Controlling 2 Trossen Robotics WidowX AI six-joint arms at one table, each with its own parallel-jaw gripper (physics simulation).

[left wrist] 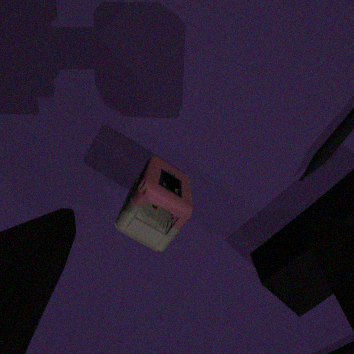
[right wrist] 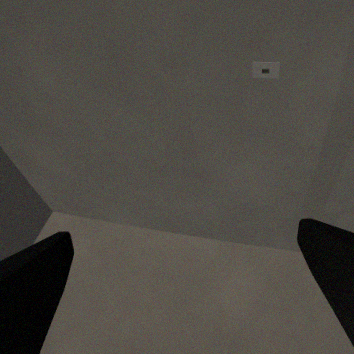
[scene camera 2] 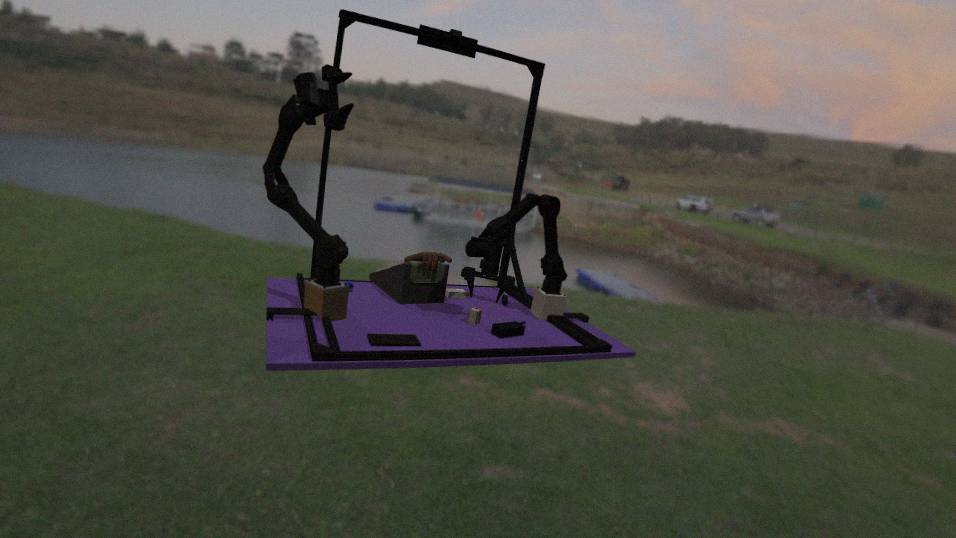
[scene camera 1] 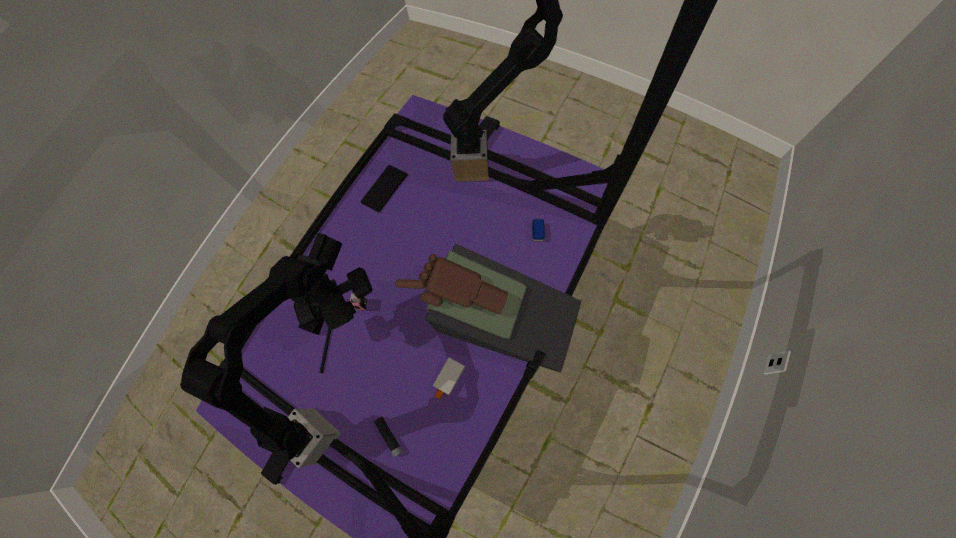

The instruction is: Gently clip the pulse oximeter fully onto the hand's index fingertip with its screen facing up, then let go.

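Frame: origin at the left arm's base, x down, y right, z back, level; centimetres.
Where they show: left gripper, fingertip midpoint: [left wrist: 194, 223] [scene camera 2: 483, 299]; right gripper, fingertip midpoint: [right wrist: 186, 236] [scene camera 2: 351, 88]; left arm's base at its link origin: [scene camera 2: 551, 291] [scene camera 1: 296, 438]; right arm's base at its link origin: [scene camera 2: 327, 283] [scene camera 1: 468, 144].
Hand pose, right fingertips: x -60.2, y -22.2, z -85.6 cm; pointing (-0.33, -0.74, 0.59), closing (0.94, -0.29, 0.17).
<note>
Each offset is from my right fingertips to the top centre of the thing.
The pulse oximeter {dx +65.0, dy +9.9, dz +51.0 cm} [scene camera 1: 358, 302] [scene camera 2: 474, 315] [left wrist: 156, 207] stands on the purple table, pink with a black screen on top and a pale lower half. My left gripper [scene camera 1: 350, 297] [scene camera 2: 484, 296] [left wrist: 194, 223] is open above it. In the left wrist view the oximeter lies turned at an angle between the fingers, and the right-hand finger merges with a black box. The brown hand [scene camera 1: 457, 281] [scene camera 2: 427, 256] rests palm down on a green pad, its index finger [scene camera 1: 407, 283] pointing left in scene camera 1. My right gripper [scene camera 2: 351, 91] [right wrist: 186, 236] is open and empty, high above the table.
The pad tops a dark wedge [scene camera 1: 554, 321] [scene camera 2: 414, 287]. The black box {dx +67.2, dy +1.0, dz +60.7 cm} [scene camera 2: 508, 329] [left wrist: 300, 280] stands close to the oximeter. Also there are a pen {dx +69.8, dy +9.4, dz +66.0 cm} [scene camera 1: 325, 351], a white block {dx +67.9, dy +40.9, dz +52.7 cm} [scene camera 1: 448, 376], a dark cylinder {dx +68.0, dy +37.6, dz +72.9 cm} [scene camera 1: 387, 436], a blue block {dx +67.5, dy +37.0, dz +6.5 cm} [scene camera 1: 538, 229] and a flat black slab {dx +69.9, dy -9.0, dz +19.9 cm} [scene camera 1: 384, 188] [scene camera 2: 394, 339].
</note>
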